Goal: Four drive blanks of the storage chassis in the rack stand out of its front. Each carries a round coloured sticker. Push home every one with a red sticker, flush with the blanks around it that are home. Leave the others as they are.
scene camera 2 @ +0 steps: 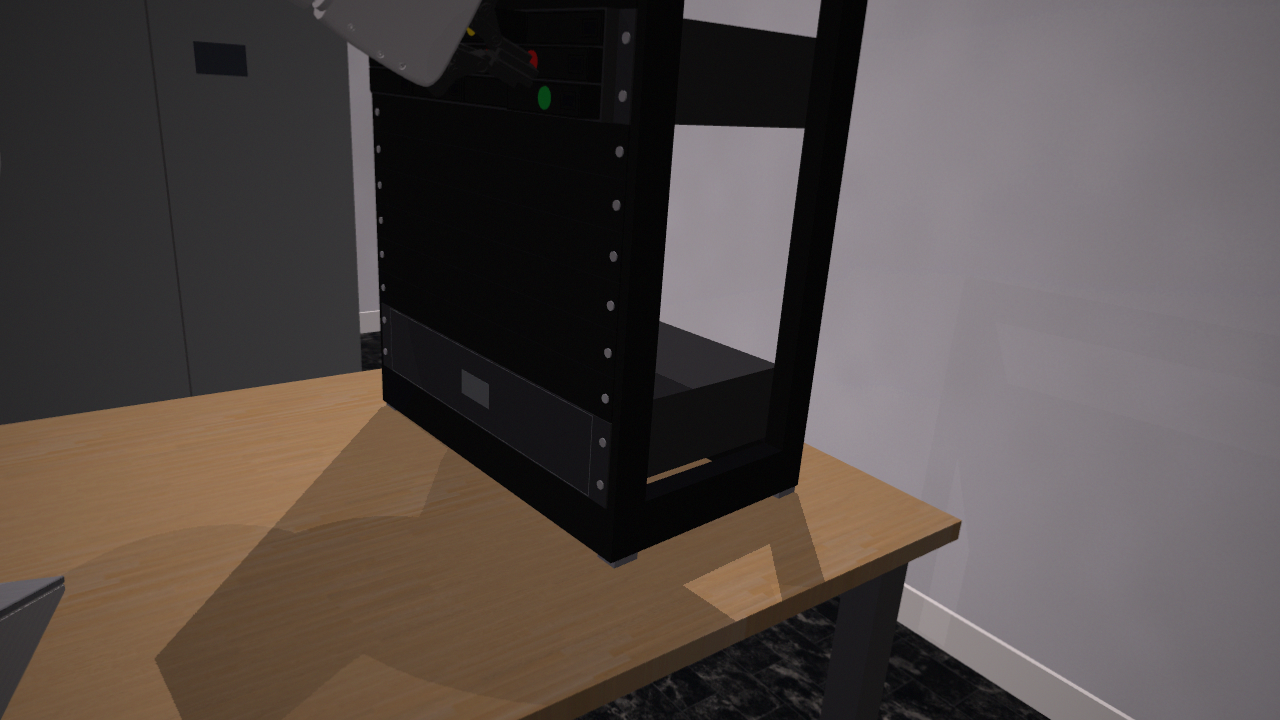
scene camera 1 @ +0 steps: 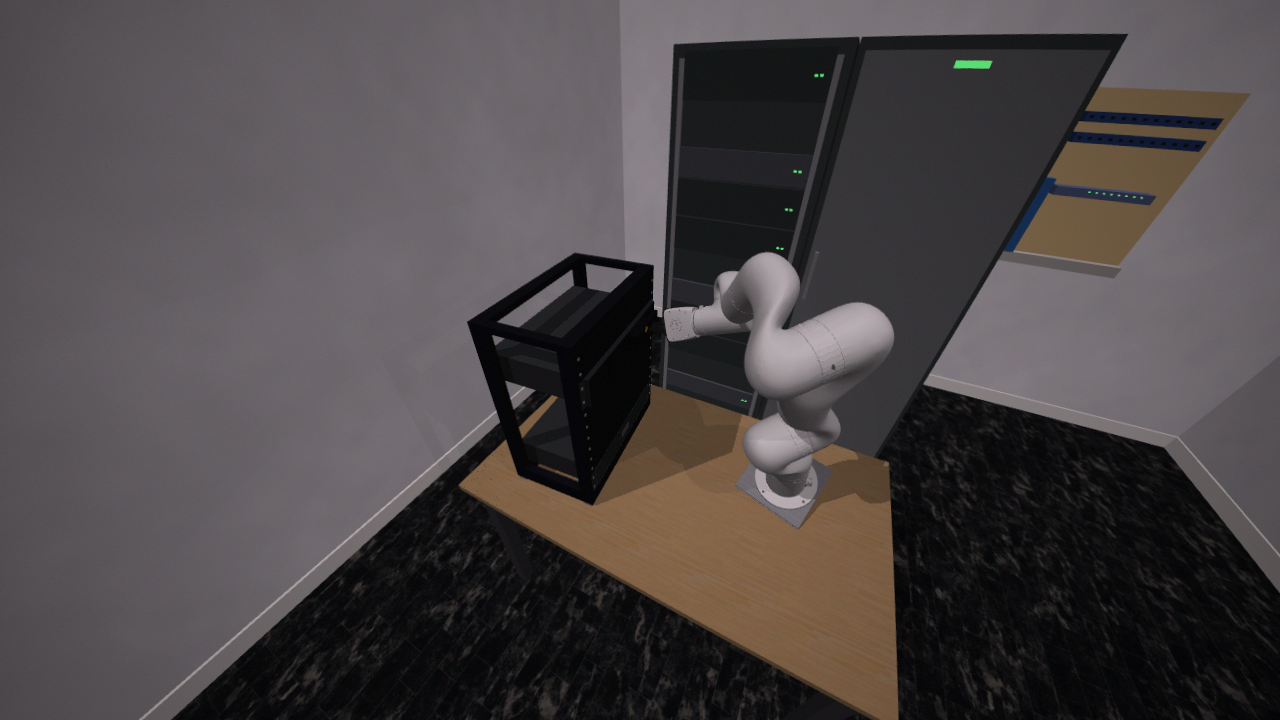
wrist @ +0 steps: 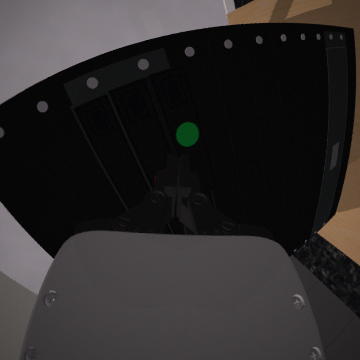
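Observation:
The storage chassis (scene camera 2: 614,64) (wrist: 120,76) sits high in the black rack (scene camera 2: 646,268) (scene camera 1: 503,398). My gripper (scene camera 2: 529,78) (wrist: 176,169) is shut and empty, its fingertips at the chassis front. A red sticker (scene camera 2: 532,59) (wrist: 155,179) shows in part right behind the fingertips; whether they touch its blank I cannot tell. A green sticker (scene camera 2: 544,97) (wrist: 187,134) is on the blank below it, just past the tips in the wrist view. A yellow sticker (scene camera 2: 469,32) shows in part above the gripper's fingers. The other red sticker is hidden. How far each blank stands out is too dark to tell.
The rack stands on a wooden table (scene camera 1: 716,555) (scene camera 2: 429,608), with the arm's base plate (scene camera 1: 799,517) in front of it. Tall dark cabinets (scene camera 1: 948,223) stand behind. A dark grey unit (scene camera 2: 528,429) (wrist: 336,110) fills the rack's bottom.

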